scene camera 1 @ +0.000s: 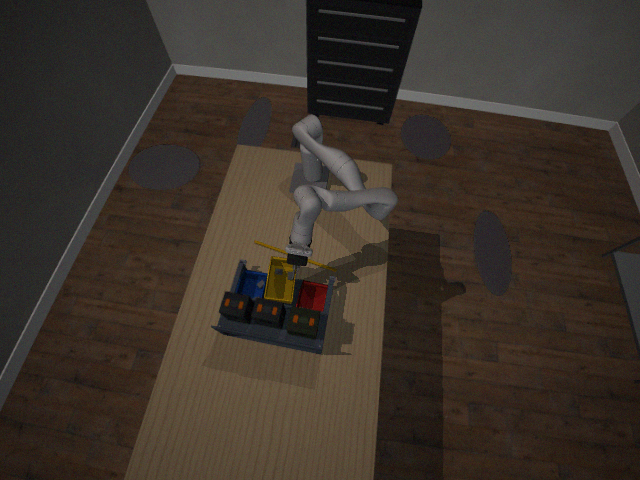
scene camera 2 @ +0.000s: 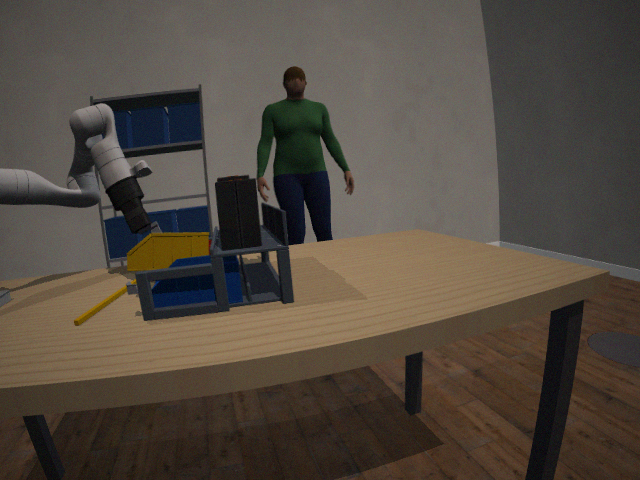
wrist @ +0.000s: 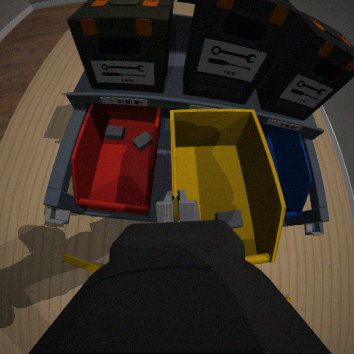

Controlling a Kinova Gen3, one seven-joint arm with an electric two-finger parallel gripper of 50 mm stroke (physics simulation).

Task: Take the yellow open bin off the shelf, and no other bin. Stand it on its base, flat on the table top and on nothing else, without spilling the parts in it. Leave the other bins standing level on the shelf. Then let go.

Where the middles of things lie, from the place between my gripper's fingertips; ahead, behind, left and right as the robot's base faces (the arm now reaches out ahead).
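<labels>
The yellow open bin (scene camera 2: 158, 250) is 5 cm to the right of my hand and 2 cm ahead of it; going by their middles, it is the nearest to my hand of the things named here. Relative to my hand, the blue bin (scene camera 2: 197, 289) is 15 cm to the right, 8 cm ahead and 5 cm below, while the red bin (scene camera 1: 312, 295) is 7 cm ahead, 8 cm to the left and 5 cm below. Going by their middles, the blue bin is the farthest from my hand of the things named here.
</labels>
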